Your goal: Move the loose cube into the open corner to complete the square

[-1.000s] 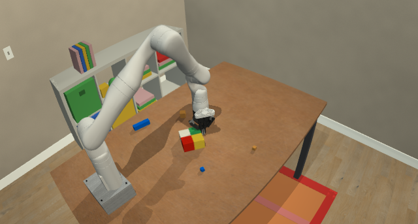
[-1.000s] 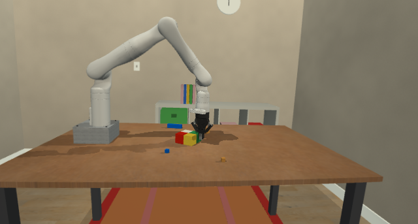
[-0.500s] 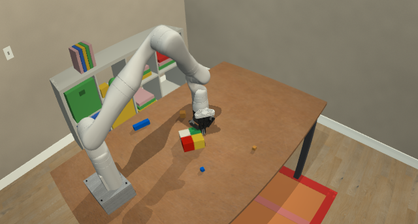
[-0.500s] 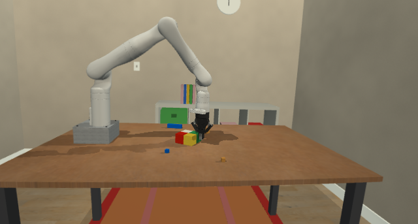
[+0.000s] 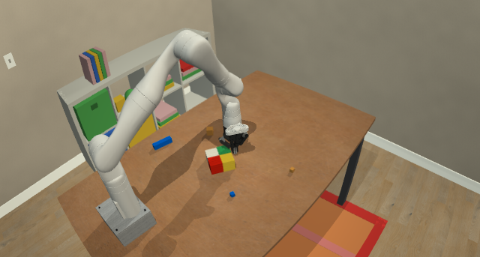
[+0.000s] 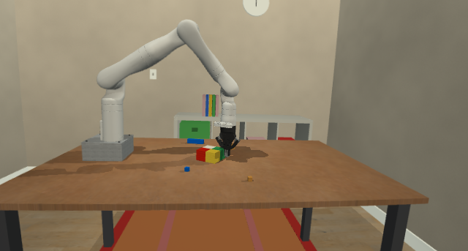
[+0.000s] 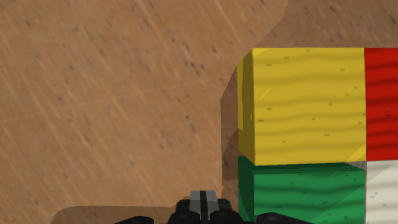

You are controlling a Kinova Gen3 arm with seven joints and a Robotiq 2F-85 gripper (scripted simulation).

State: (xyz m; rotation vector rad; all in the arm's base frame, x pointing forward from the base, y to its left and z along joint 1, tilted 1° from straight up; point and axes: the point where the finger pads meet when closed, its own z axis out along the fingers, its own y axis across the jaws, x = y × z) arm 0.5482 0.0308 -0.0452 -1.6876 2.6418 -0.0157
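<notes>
Now: hand 40 mm past the green cube, 20 mm to the right of it and 10 mm above it. Also, from my hand: red cube: 110 mm behind, 10 mm to the right, 10 mm below; white cube: 90 mm behind, 40 mm to the left, 10 mm below; yellow cube: 70 mm behind, 30 mm to the right, 10 mm below.
</notes>
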